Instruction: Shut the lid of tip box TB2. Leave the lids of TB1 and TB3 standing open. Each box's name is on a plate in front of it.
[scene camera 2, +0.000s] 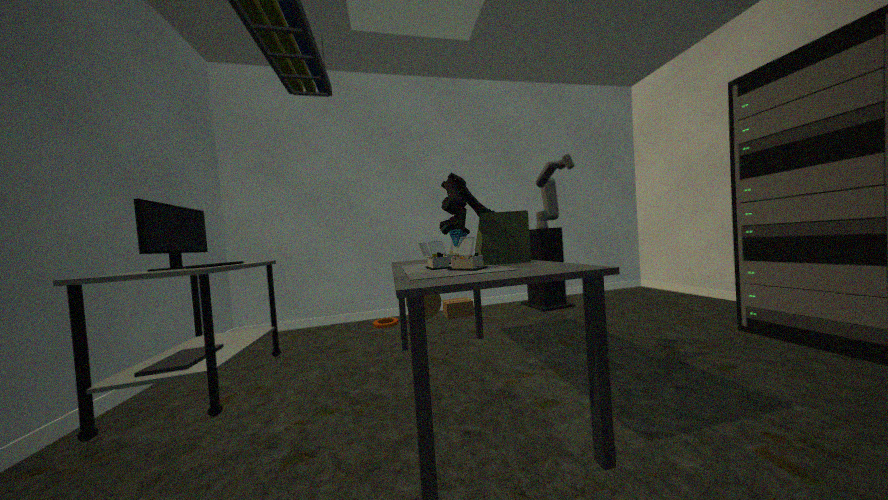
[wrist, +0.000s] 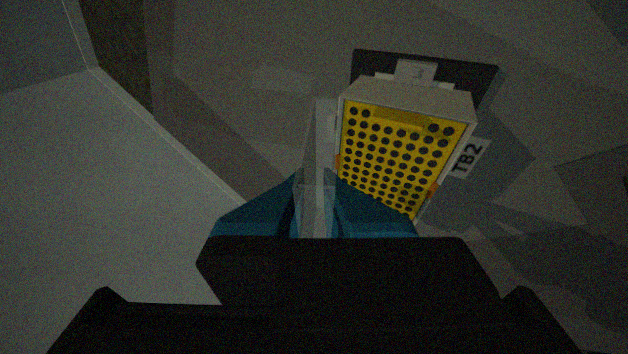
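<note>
You've got the gripper (wrist: 314, 175) there, and a pale mat (wrist: 551, 101) as well. There's also a tip box (scene camera 2: 468, 263) to be seen.
</note>
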